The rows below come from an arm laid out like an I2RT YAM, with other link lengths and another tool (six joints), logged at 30 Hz.
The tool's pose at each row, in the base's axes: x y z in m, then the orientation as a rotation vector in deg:
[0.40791, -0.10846, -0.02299, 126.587, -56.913, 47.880]
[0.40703, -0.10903, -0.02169, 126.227, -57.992, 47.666]
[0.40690, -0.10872, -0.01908, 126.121, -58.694, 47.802]
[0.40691, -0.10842, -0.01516, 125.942, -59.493, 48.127]
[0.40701, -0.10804, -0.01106, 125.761, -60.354, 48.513]
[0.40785, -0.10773, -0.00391, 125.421, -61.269, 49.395]
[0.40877, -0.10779, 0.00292, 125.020, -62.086, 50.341]
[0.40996, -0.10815, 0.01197, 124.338, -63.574, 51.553]
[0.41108, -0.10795, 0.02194, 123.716, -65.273, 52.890]
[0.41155, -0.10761, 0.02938, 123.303, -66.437, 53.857]
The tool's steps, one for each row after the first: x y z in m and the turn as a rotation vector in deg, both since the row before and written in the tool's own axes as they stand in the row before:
[0.00073, 0.00133, -0.00070, -0.360, -0.292, 0.732]
[0.00170, 0.00055, -0.00194, 0.010, -0.113, 0.550]
[0.00273, 0.00072, -0.00274, 0.054, -0.014, 0.680]
[0.00288, 0.00061, -0.00289, 0.090, -0.005, 0.742]
[0.00552, 0.00063, -0.00459, 0.229, 0.304, 0.938]
[0.00553, 0.00059, -0.00407, 0.218, 0.396, 0.891]
[0.00750, 0.00082, -0.00516, 0.181, 0.435, 1.471]
[0.00795, 0.00052, -0.00610, 0.322, 0.377, 1.655]
[0.00573, 0.00041, -0.00477, 0.271, 0.266, 1.148]

